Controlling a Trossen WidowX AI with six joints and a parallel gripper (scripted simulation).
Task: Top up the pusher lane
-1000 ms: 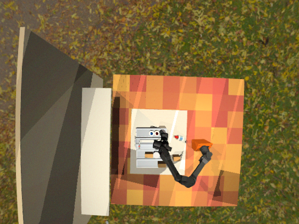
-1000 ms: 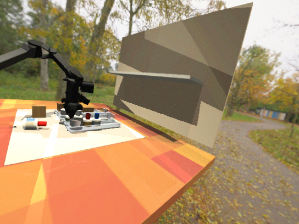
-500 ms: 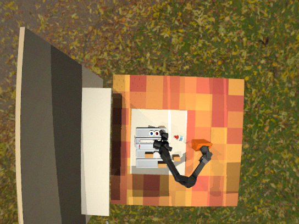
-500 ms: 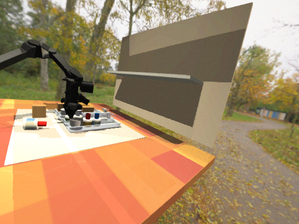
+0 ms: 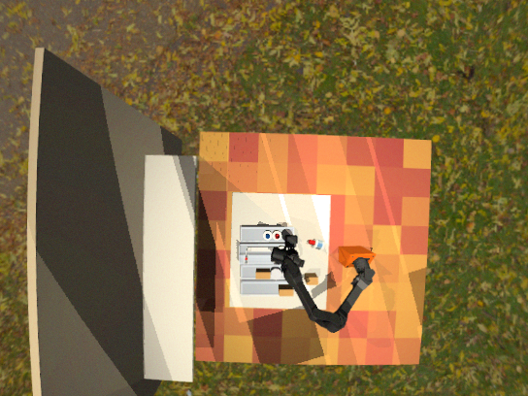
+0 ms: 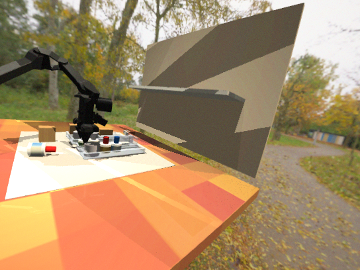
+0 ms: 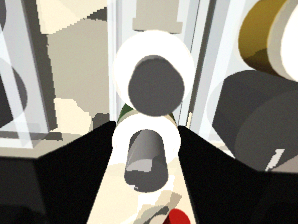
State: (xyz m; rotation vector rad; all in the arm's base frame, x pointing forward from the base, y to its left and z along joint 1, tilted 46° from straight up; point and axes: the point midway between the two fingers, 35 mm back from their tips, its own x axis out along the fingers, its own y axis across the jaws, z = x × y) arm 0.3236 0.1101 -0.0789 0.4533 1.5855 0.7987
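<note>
Now: gripper tip 8 cm short of the red-capped jar, 7 cm to the left of it and 1 cm below it. From my gripper tip the other things lie so: blue-capped jar (13 cm ahead, 6 cm to the right, 1 cm above); then pusher plate (14 cm ahead, 5 cm to the left, 2 cm above); then grey lane rack (14 cm ahead, 5 cm to the left, 1 cm below).
</note>
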